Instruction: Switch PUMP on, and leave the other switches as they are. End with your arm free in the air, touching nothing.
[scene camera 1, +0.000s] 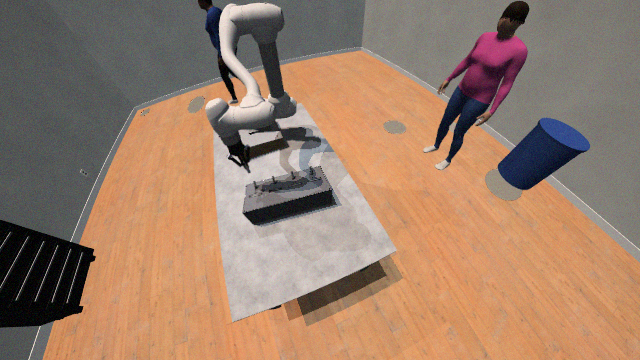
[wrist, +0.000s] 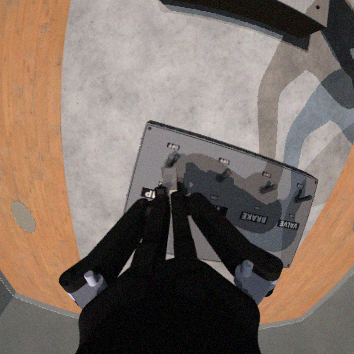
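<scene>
The grey switch box stands on the table with four levers. The PUMP lever is at the left end in both views and leans toward its OFF label. The FAN lever, BRAKE lever and VALVE lever also lie near their OFF labels. My gripper is shut and empty. In the wrist view its tips overlap the panel on the ON side of the PUMP lever, very close to it; contact cannot be told. The fingers hide part of the PUMP and FAN labels.
A second box stands on the grey table nearer the arm base. A person in pink and a blue barrel are on the right. A person in blue stands behind the arm. A black rack is at the left.
</scene>
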